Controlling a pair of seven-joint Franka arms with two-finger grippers.
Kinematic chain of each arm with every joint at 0, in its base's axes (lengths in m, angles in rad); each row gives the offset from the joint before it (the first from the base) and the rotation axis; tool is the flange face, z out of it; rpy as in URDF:
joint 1: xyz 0 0 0.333 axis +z
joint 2: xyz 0 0 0 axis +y
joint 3: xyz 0 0 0.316 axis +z
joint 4: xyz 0.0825 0 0 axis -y
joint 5: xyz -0.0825 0 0.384 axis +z
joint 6: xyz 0 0 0 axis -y
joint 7: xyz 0.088 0 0 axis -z
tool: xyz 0 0 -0.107 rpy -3.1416 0 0
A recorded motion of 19 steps. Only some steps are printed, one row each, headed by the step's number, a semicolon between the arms.
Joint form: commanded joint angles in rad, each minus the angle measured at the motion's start. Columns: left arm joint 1, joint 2, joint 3, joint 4, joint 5, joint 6, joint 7; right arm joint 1, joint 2, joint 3, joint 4, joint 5, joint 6, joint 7.
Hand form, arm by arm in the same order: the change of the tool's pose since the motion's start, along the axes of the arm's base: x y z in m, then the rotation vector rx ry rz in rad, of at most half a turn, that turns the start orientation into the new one. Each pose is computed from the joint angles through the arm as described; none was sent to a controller.
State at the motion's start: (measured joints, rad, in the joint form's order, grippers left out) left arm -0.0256 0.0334 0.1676 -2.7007 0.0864 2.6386 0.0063; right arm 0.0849 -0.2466 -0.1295 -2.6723 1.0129 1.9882 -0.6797
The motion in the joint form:
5: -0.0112 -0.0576 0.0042 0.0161 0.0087 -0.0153 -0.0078; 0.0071 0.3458 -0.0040 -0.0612 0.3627 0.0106 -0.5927
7: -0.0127 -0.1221 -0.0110 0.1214 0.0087 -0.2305 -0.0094; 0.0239 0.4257 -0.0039 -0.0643 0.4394 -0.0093 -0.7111
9: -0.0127 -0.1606 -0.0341 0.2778 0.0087 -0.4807 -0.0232; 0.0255 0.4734 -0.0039 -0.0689 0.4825 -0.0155 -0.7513
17: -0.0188 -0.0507 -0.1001 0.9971 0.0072 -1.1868 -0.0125; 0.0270 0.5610 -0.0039 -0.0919 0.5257 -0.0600 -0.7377
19: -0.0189 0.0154 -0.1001 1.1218 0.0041 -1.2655 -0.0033; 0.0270 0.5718 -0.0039 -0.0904 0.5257 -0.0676 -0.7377
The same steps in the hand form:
5: 0.0117 -0.0023 0.0269 0.0038 -0.0580 -0.0065; -0.0379 0.0056 -0.1340 0.1676 -0.1097 -0.0051
7: 0.0339 -0.0042 0.0738 0.0054 -0.0122 -0.0118; -0.0497 0.0130 -0.1591 0.1993 -0.1323 -0.0040
9: 0.0596 -0.0079 0.1341 0.0152 0.0429 -0.0065; -0.0584 0.0136 -0.1746 0.2068 -0.1197 -0.0282
17: 0.1339 -0.0314 0.3526 0.0488 0.1390 -0.0288; -0.0859 0.0177 -0.2016 0.2421 -0.0013 -0.0855
19: 0.1492 -0.0321 0.3686 0.0480 0.1594 -0.0309; -0.0877 0.0183 -0.2042 0.2481 0.0083 -0.0861

